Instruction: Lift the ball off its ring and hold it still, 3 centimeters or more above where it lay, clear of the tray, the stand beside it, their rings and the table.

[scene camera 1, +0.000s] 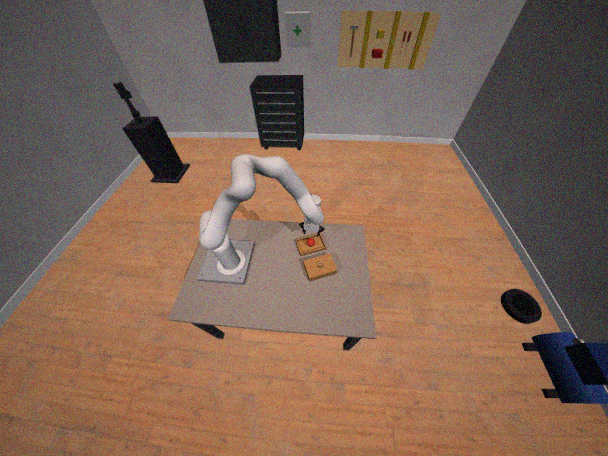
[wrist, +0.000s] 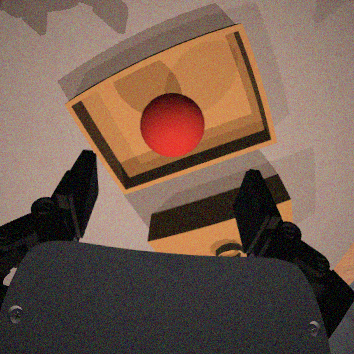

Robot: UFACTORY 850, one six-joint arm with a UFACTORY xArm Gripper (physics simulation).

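Note:
A red ball (scene camera 1: 311,242) (wrist: 172,125) sits inside the shallow orange-brown tray (scene camera 1: 302,252) (wrist: 258,90); the ring under it is hidden by the ball. The stand (scene camera 1: 315,273) (wrist: 175,245), a flat orange-brown block, is beside the tray, with its own small ring (scene camera 1: 320,264) (wrist: 229,249) on top. My gripper (scene camera 1: 312,229) (wrist: 169,180) is open and empty, above the table close to the tray. In the wrist view the ball lies beyond the fingertips, between their two lines, and the right finger overlaps the stand.
The grey table (scene camera 1: 270,305) (wrist: 30,110) carries the tray, the stand and the arm's base plate (scene camera 1: 210,272). The table's far edge runs behind the gripper. A black drawer cabinet (scene camera 1: 280,112) and a black pedestal (scene camera 1: 155,147) stand on the floor away from the table.

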